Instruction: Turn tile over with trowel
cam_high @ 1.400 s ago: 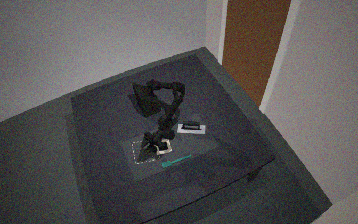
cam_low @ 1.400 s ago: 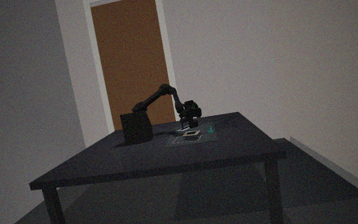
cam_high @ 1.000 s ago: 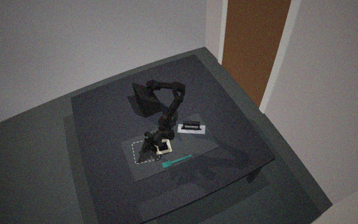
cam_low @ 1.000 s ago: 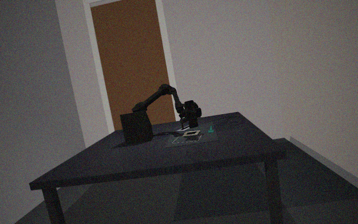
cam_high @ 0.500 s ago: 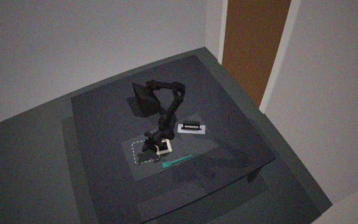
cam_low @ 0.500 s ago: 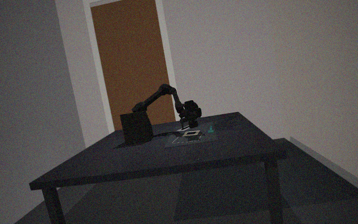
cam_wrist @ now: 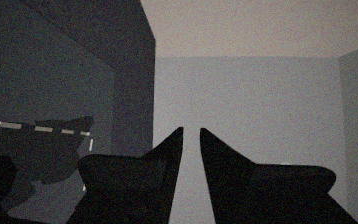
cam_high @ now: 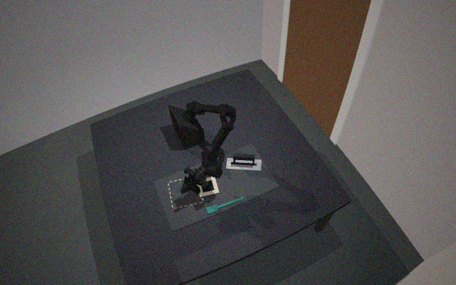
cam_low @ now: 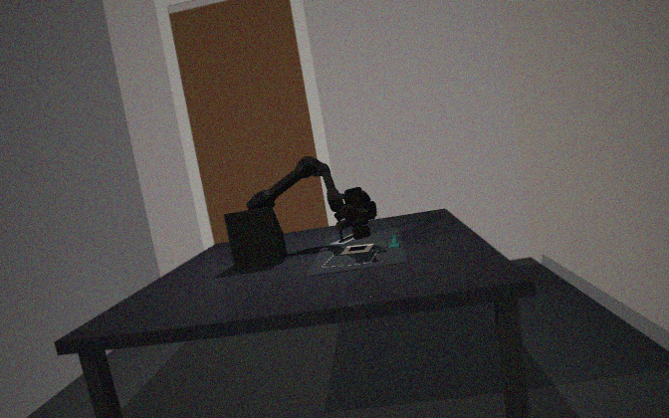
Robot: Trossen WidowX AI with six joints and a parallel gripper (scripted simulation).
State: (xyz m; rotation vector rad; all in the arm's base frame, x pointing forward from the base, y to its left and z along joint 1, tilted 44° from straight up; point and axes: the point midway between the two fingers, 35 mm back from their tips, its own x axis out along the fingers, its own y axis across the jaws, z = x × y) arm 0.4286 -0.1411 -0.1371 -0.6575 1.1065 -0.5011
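Now: gripper tip 5 cm past the tan tile, 16 cm to the right of it and 15 cm above it. From my gripper tip the other things lie so: grey mat 4 cm behind, 20 cm to the left, 17 cm below; teal trowel 9 cm ahead, 17 cm to the left, 15 cm below.
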